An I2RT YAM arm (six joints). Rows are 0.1 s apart.
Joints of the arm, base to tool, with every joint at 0 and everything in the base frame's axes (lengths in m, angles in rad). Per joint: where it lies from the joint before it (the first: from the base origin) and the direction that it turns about. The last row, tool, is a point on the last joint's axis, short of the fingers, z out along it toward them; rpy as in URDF.
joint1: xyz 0.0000 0.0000 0.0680 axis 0 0 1
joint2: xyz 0.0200 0.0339 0.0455 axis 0 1 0
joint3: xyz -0.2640 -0.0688 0.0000 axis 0 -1 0
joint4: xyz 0.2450 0.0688 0.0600 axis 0 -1 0
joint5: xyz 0.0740 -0.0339 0.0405 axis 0 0 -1
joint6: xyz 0.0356 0.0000 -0.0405 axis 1 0 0
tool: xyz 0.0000 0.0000 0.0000 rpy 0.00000 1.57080 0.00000
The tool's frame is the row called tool.
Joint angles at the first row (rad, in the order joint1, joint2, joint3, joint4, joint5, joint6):
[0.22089, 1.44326, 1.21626, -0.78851, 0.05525, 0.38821]
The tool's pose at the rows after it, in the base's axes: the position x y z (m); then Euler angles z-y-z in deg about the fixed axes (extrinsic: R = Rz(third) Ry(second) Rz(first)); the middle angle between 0 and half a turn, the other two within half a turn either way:
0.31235 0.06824 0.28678 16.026 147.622 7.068
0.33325 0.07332 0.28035 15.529 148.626 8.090
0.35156 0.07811 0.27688 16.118 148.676 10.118
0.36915 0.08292 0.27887 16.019 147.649 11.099
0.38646 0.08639 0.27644 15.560 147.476 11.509
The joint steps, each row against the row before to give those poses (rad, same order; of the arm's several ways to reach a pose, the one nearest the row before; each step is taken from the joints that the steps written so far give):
[0.00001, 0.08591, 0.08129, 0.01230, -0.00307, -0.02605]
[-0.00001, 0.08742, 0.06601, 0.00462, -0.01072, -0.02305]
[0.00002, 0.07195, 0.06438, 0.00766, -0.01843, -0.01994]
[0.00149, 0.06311, 0.07669, 0.00461, -0.00768, -0.01535]
[-0.00151, 0.06730, 0.07193, -0.00153, -0.00458, -0.01536]

